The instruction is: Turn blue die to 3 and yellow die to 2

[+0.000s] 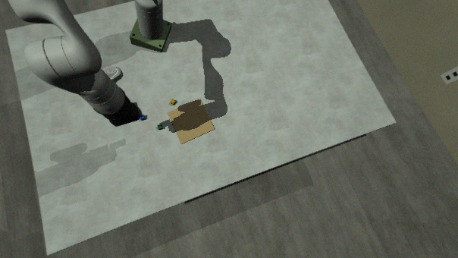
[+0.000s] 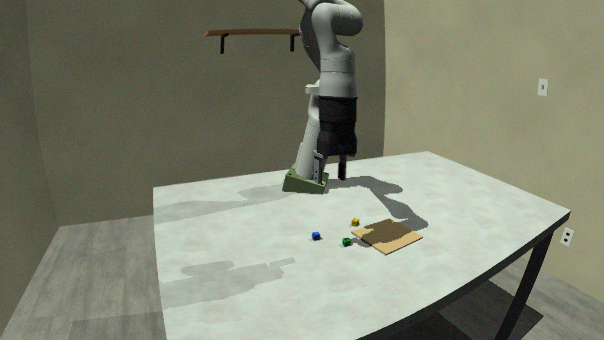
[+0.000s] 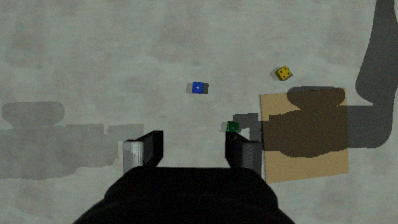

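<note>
Right now my hand is 50 mm past the blue die, 10 mm to the right of it and 180 mm above it. Round my hand: yellow die: 50 mm behind, 140 mm to the left, 180 mm below; tan mat: 50 mm ahead, 160 mm to the left, 180 mm below; green die: 20 mm ahead, 50 mm to the left, 180 mm below.
</note>
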